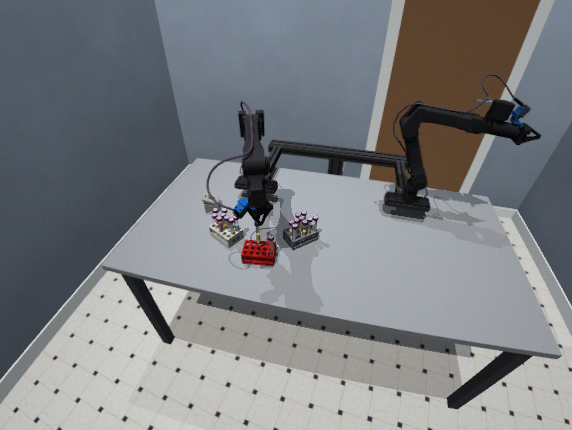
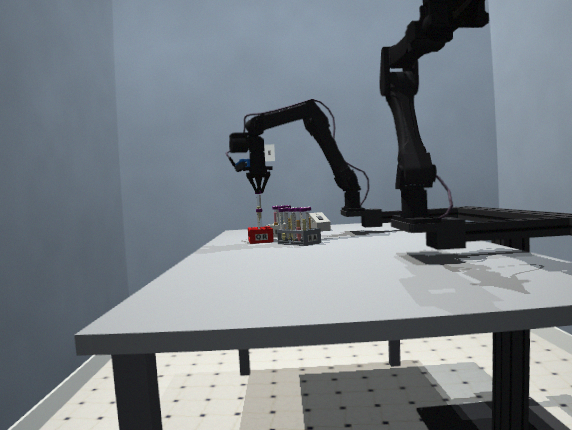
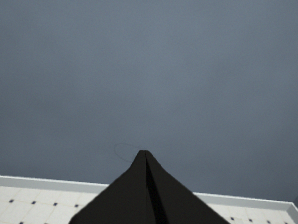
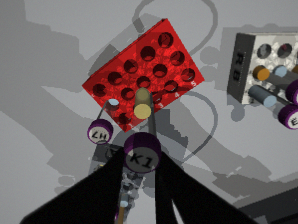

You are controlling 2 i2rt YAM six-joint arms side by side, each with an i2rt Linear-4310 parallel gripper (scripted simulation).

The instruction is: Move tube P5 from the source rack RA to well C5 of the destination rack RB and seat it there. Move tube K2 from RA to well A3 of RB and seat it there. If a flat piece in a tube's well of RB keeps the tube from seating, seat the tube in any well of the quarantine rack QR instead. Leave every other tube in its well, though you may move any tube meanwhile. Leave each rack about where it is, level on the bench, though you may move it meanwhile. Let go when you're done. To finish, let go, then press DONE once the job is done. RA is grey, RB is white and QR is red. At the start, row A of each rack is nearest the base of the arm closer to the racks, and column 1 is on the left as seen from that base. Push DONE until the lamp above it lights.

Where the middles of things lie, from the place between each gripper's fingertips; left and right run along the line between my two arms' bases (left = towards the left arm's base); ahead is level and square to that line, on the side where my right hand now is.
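Red rack QR (image 1: pixel 260 251): my right gripper (image 2: pixel 259 193) 160 mm above it, 10 mm to the left of it.
My left gripper: 46 cm above the red rack QR, 36 cm short of it, 103 cm to the left of it.
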